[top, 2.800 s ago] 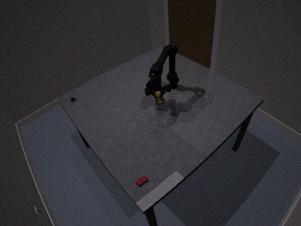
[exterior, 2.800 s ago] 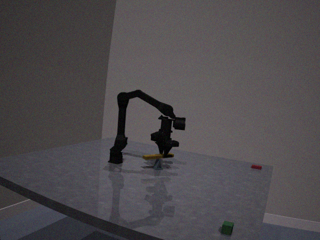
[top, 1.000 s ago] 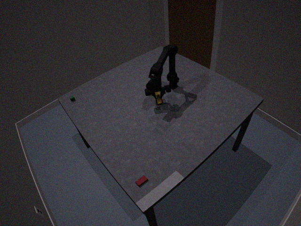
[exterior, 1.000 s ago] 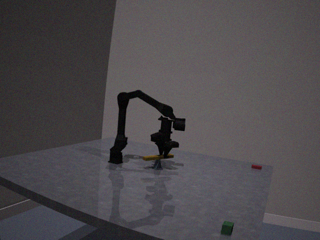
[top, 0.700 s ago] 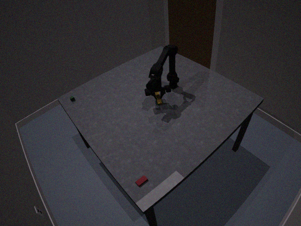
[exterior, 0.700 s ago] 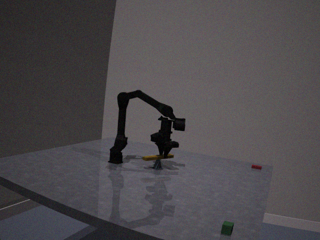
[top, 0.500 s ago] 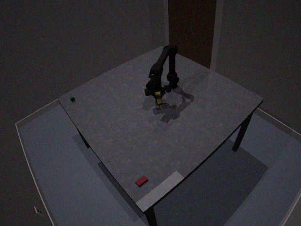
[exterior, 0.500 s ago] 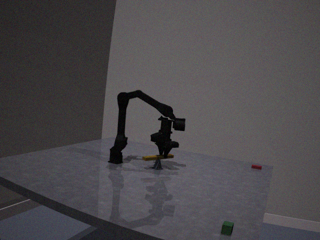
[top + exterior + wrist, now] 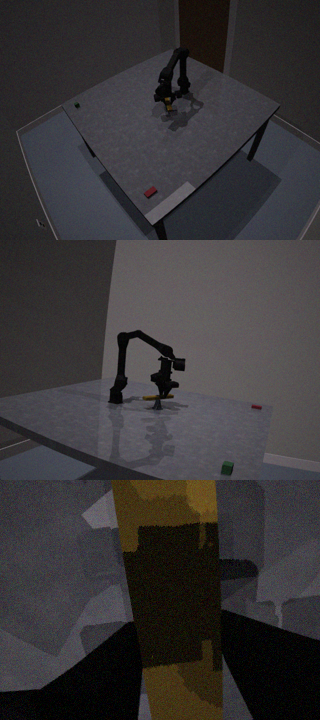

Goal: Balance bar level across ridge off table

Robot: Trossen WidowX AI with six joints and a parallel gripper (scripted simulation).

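My gripper tip is 1 cm past the yellow bar and 3 cm to the left of it. Round my gripper tip: green cube: 49 cm ahead, 59 cm to the right, 5 cm below; then red block: 49 cm ahead, 41 cm to the left, 6 cm below.
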